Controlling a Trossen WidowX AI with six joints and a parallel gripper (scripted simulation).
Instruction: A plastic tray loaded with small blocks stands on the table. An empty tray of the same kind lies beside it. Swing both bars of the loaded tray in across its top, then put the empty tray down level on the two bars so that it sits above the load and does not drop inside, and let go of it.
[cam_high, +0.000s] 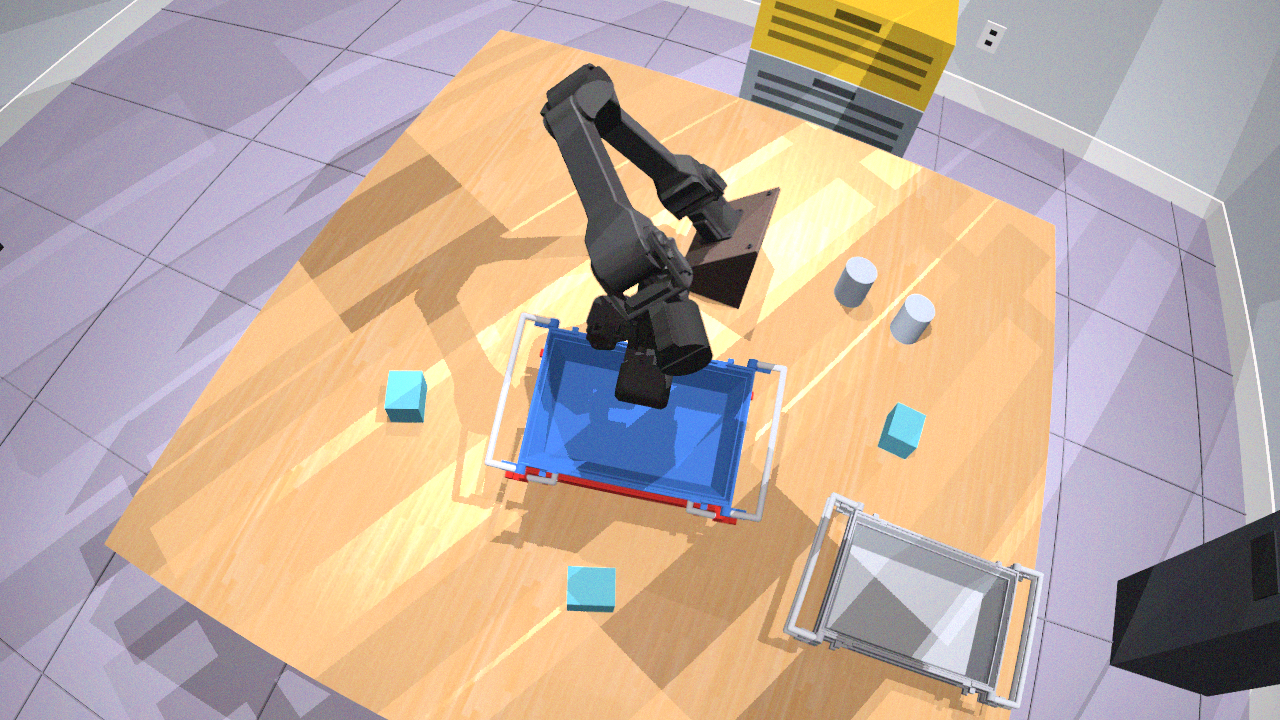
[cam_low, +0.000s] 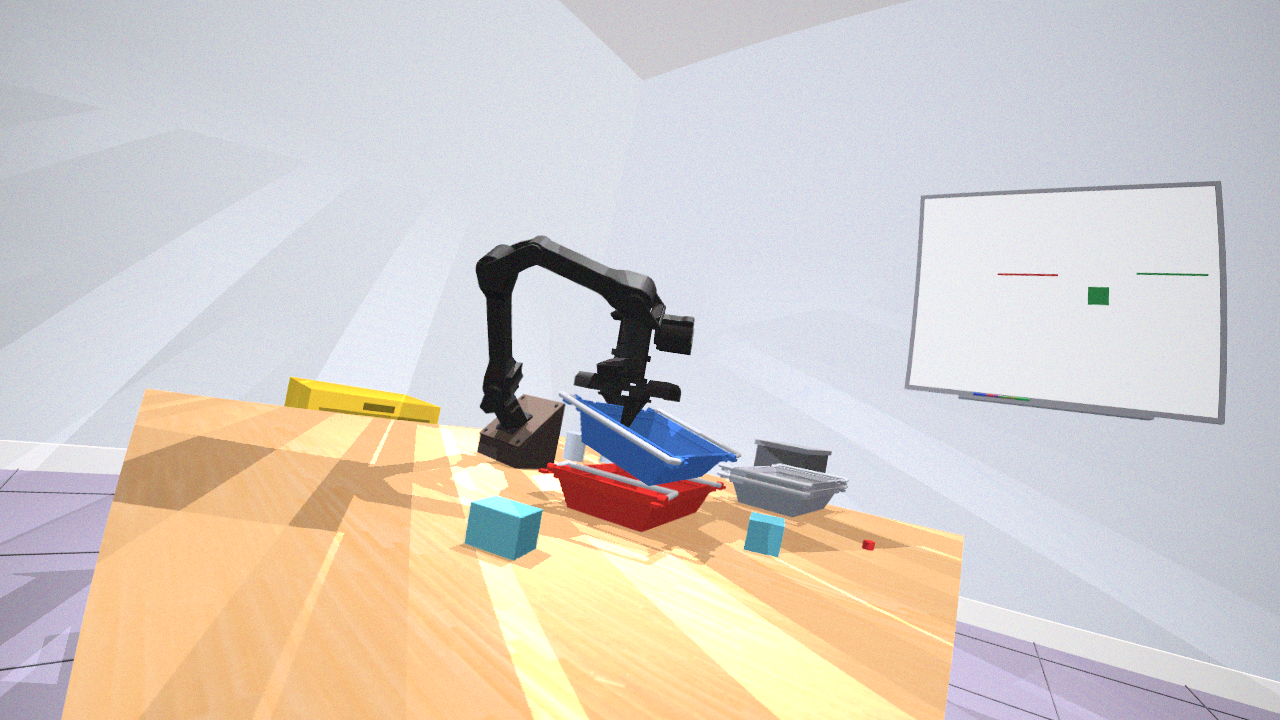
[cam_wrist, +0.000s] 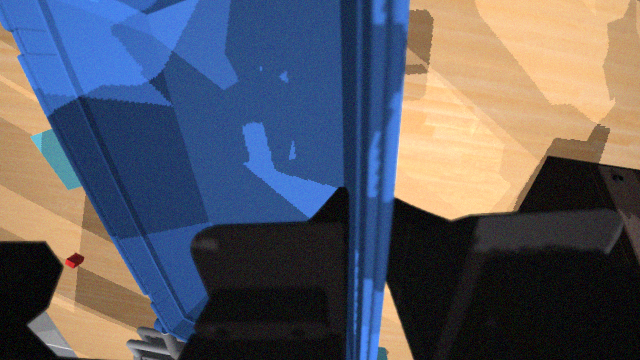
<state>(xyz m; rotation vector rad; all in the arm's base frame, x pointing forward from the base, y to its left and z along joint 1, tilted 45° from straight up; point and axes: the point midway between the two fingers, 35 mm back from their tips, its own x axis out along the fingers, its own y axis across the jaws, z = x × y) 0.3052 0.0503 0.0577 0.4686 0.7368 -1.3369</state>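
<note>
The blue tray lies 80 mm ahead of my gripper tip, 20 mm to the left of it and 10 mm above it.
</note>
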